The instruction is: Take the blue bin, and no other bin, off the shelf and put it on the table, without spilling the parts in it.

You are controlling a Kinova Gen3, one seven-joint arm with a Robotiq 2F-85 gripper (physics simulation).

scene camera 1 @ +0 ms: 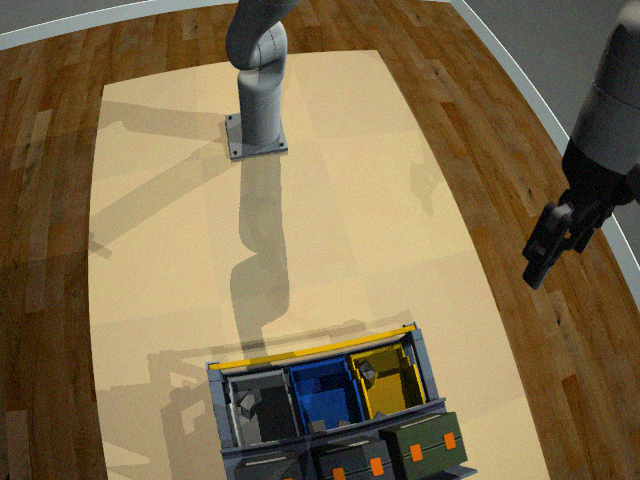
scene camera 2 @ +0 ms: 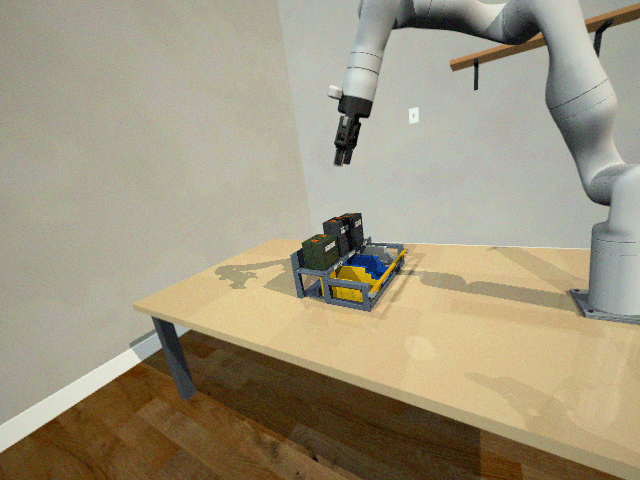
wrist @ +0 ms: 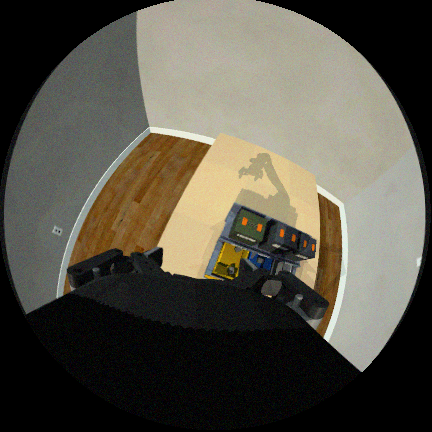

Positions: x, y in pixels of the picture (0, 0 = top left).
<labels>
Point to a yellow bin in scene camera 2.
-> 358, 274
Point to a yellow bin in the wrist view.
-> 227, 257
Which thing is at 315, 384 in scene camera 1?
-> A blue bin.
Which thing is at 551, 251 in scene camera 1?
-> My gripper.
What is my gripper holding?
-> Nothing.
</labels>
